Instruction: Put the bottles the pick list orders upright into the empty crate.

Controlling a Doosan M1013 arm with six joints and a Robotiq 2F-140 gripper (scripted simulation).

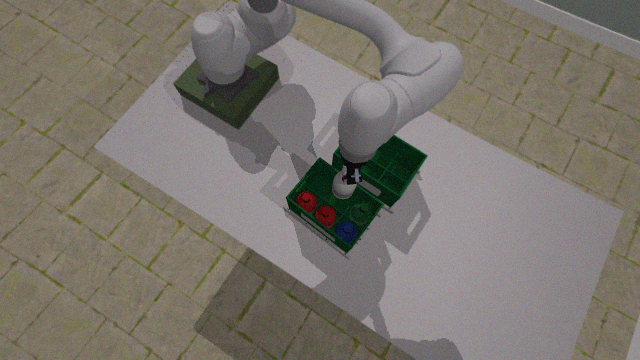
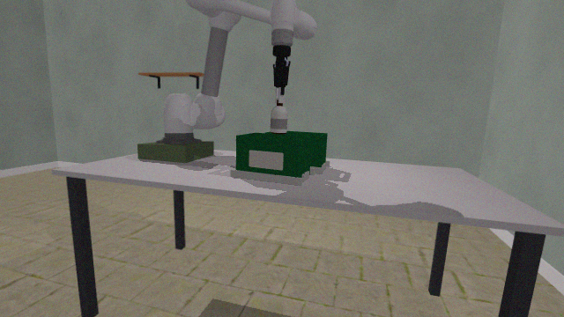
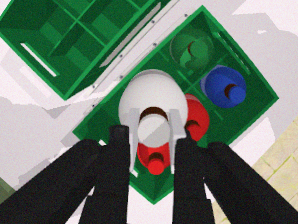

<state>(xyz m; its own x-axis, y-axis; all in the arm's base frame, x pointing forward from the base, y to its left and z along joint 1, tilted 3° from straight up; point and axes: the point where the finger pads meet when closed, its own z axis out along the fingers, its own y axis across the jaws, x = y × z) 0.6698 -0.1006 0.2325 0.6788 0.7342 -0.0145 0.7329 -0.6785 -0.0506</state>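
The white-capped bottle lies 80 mm below my hand. Also, from my hand: green-capped bottle 260 mm below, 90 mm ahead, 10 mm to the left; then pick list 350 mm below, 340 mm to the left, 30 mm ahead; then blue bottle 260 mm below, 90 mm to the right, 90 mm ahead.
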